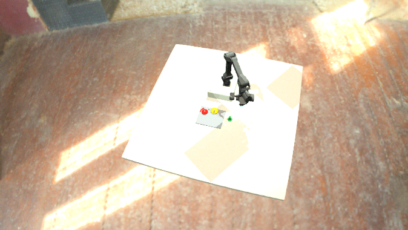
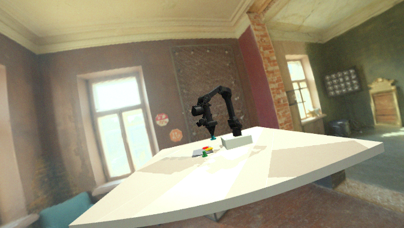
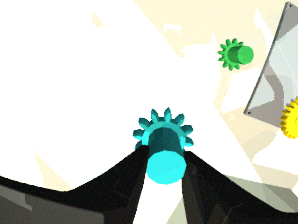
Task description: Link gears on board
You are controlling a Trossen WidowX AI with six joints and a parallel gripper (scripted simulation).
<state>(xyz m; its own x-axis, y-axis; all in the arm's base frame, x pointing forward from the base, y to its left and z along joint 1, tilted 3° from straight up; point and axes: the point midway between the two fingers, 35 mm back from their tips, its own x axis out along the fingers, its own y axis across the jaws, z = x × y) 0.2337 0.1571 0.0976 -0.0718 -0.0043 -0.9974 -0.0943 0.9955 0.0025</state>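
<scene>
Right now the red gear is 29 cm to the right of my gripper tip, 13 cm below it and 5 cm ahead of it. Also, from my gripper tip: red arrow (32 cm to the right, 14 cm below, 3 cm ahead); then teal gear (1 cm below); then green gear (13 cm below, 8 cm to the right, 8 cm ahead).
</scene>
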